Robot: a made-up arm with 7 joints.
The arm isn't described. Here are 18 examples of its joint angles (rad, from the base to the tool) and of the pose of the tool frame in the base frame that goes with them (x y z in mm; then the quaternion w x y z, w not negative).
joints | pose
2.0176 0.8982 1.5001 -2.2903 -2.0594 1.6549 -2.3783 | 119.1 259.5 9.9 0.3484 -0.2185 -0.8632 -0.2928
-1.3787 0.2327 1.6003 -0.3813 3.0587 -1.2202 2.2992 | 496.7 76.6 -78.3 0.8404 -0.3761 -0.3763 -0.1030
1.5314 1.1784 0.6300 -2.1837 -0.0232 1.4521 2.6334 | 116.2 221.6 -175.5 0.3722 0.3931 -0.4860 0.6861
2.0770 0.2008 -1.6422 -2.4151 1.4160 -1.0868 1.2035 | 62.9 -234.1 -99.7 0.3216 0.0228 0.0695 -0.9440
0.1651 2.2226 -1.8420 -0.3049 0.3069 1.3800 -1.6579 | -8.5 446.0 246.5 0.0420 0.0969 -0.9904 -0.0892
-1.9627 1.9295 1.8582 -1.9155 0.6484 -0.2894 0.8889 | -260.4 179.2 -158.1 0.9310 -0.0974 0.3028 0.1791
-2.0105 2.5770 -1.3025 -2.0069 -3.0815 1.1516 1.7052 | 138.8 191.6 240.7 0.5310 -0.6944 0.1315 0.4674
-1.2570 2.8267 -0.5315 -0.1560 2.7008 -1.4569 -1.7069 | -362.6 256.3 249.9 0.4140 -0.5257 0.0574 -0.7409
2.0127 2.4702 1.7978 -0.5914 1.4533 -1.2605 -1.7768 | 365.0 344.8 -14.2 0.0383 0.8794 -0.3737 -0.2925
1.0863 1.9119 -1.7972 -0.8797 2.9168 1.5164 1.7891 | -236.5 415.3 83.9 0.3867 -0.6104 -0.1648 -0.6713
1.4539 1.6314 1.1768 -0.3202 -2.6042 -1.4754 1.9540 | -63.7 487.2 134.5 0.7658 0.2480 0.5652 0.1806
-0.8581 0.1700 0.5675 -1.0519 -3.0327 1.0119 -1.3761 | 456.1 103.5 -52.0 0.0558 0.7015 0.6871 -0.1808
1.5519 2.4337 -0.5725 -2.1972 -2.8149 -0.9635 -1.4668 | -120.8 190.2 -202.7 0.8313 0.4516 0.3173 -0.0651
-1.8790 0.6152 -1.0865 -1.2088 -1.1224 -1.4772 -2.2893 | 334.5 -248.6 181.3 0.9654 -0.2112 -0.0446 -0.1464
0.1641 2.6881 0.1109 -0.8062 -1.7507 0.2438 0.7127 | 272.0 182.8 364.9 0.1320 -0.8409 -0.3038 0.4280
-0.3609 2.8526 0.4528 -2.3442 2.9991 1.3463 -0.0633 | 208.1 -145.6 106.9 0.9278 0.0458 0.0520 -0.3667
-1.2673 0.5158 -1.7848 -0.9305 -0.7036 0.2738 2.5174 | 408.3 -102.3 -233.2 0.8043 -0.1204 -0.5385 -0.2206
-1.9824 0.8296 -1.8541 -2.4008 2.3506 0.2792 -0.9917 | 120.8 -210.4 -106.2 0.3967 -0.3018 -0.1807 -0.8479
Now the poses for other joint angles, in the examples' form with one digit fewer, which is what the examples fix.
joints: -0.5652 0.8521 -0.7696 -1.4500 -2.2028 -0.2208 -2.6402
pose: 385 -15 -178 0.831 -0.252 -0.493 -0.051
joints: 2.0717 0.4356 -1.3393 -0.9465 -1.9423 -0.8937 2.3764
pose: -402 -253 70 0.371 -0.618 0.666 0.191
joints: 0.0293 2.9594 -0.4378 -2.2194 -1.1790 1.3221 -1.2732
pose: 268 132 -3 0.595 -0.626 -0.476 0.165
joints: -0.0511 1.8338 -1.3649 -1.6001 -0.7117 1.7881 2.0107
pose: 87 295 -261 0.480 0.718 -0.500 -0.063
